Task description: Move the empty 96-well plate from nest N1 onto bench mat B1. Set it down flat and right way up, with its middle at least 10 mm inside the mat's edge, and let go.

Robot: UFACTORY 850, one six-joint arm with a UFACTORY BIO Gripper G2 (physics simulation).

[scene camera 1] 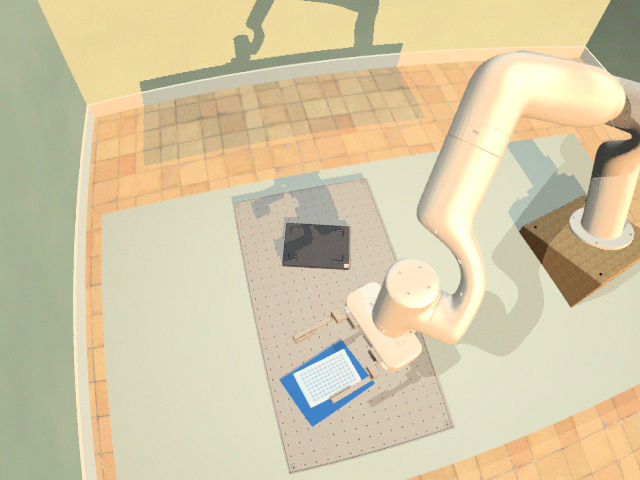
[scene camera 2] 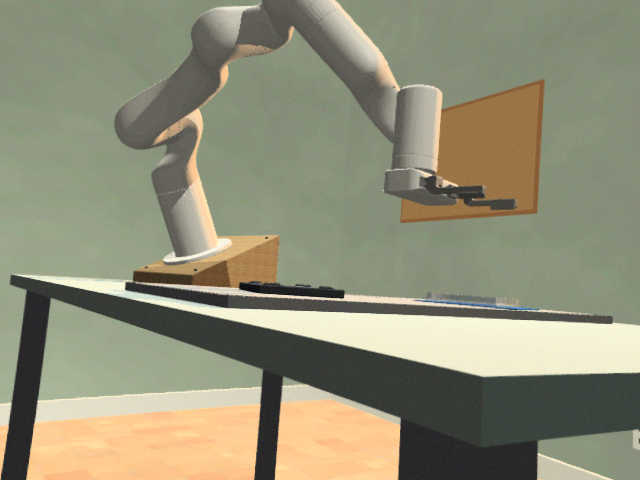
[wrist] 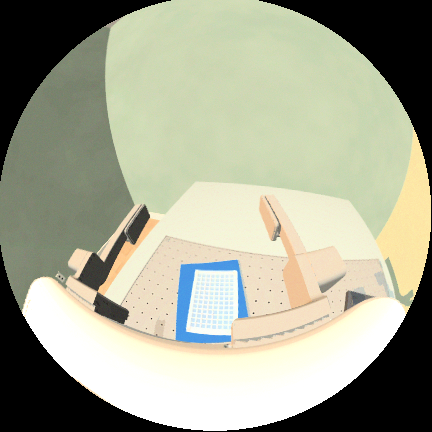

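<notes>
The clear 96-well plate [scene camera 1: 328,377] [scene camera 2: 470,298] [wrist: 215,300] lies flat on the blue bench mat B1 [scene camera 1: 314,415] [scene camera 2: 524,308] [wrist: 183,300], its wells facing up. Blue mat shows around it in scene camera 1 and in the wrist view. The dark nest N1 [scene camera 1: 316,246] [scene camera 2: 292,290] [wrist: 356,299] has no plate on it. My gripper [scene camera 1: 314,368] [scene camera 2: 500,197] [wrist: 204,221] is open, with nothing between its fingers. It hangs high above the mat and plate, well apart from both. One finger covers a small part of the plate's edge in scene camera 1.
The nest and mat lie on a perforated board [scene camera 1: 279,304] [scene camera 2: 568,314] [wrist: 150,280] on the pale table [scene camera 1: 170,310] [scene camera 2: 439,341]. The arm stands on a wooden wedge base [scene camera 1: 563,248] [scene camera 2: 248,258]. An orange-brown panel [scene camera 2: 491,155] is on the wall behind the gripper.
</notes>
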